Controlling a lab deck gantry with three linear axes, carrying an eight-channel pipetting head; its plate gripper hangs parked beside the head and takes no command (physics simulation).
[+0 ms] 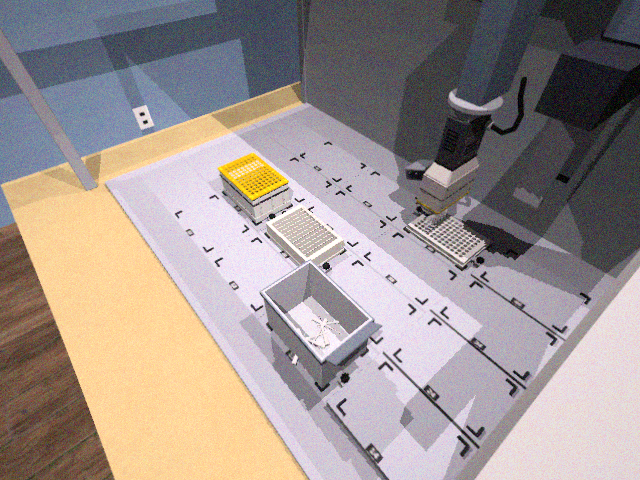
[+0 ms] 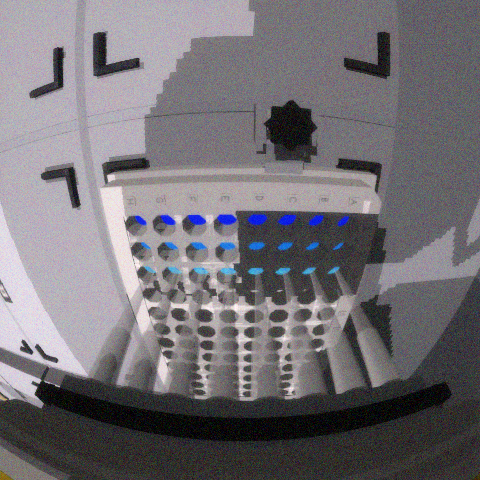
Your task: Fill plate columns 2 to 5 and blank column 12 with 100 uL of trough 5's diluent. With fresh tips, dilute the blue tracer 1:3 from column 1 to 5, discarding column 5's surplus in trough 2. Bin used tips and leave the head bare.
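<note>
The pipetting head is low over the back end of the well plate. Grey tips on the head reach down to the plate's third column, their ends at or in its wells. Column 1 is deep blue, column 2 mid blue and column 3 light blue. No blue shows in the farther columns, partly hidden by the tips. The trough reservoir stands mid-deck; its liquid levels cannot be read. The yellow tip rack has several empty rows. The parked plate gripper cannot be made out clearly.
A deep grey waste bin stands in front of the reservoir, with several used tips inside. A black knob sits beside the plate's column 1 edge. Black corner brackets mark the deck positions. A dark wall runs behind the head.
</note>
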